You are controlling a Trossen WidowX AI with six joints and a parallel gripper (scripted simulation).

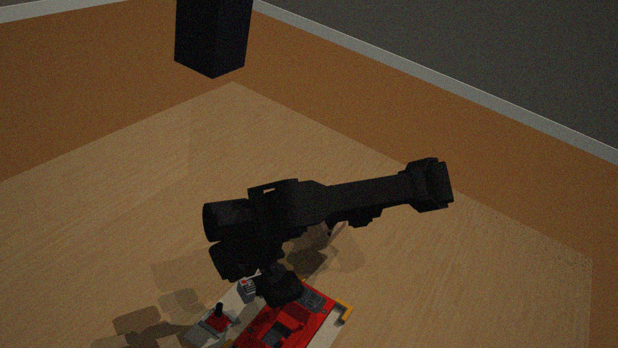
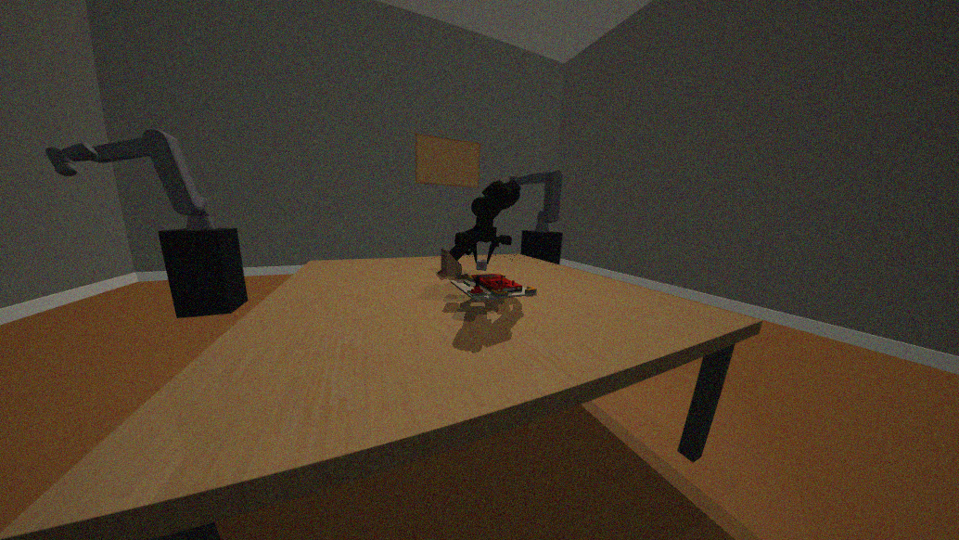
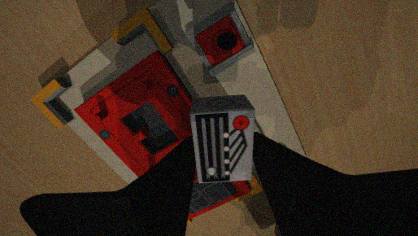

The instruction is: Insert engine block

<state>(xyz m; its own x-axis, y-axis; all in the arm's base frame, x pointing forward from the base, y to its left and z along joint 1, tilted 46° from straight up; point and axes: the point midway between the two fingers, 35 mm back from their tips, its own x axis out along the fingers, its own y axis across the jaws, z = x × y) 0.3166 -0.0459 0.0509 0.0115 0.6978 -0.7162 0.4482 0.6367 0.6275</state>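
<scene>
The grey base plate lies 1 cm behind my gripper tip, 6 cm to the left of it and 8 cm below it. Round my gripper tip: grey engine block 1 cm below.
</scene>
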